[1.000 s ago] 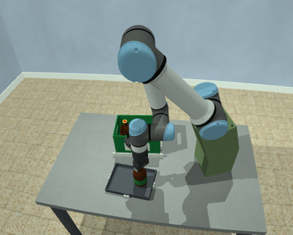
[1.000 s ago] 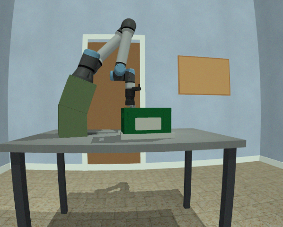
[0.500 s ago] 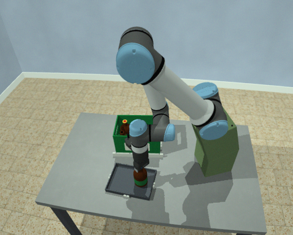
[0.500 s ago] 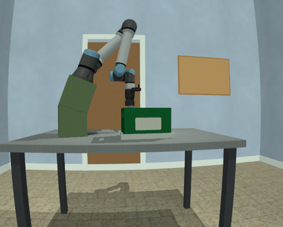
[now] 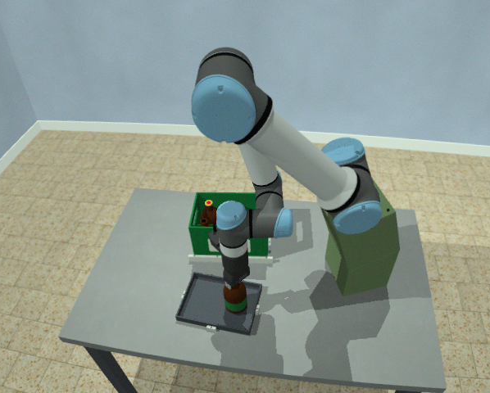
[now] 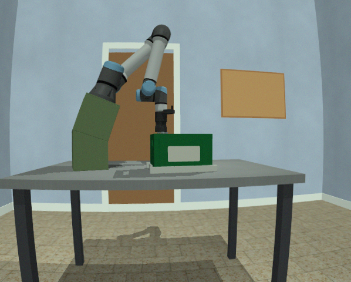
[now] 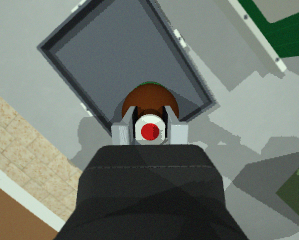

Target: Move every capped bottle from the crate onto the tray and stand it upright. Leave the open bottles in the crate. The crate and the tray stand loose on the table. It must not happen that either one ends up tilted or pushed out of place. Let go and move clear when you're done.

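Now: hand 14 cm above the dark grey tray and 5 cm short of it. Also, from my hand: green crate 29 cm to the right, 6 cm below, 5 cm ahead.
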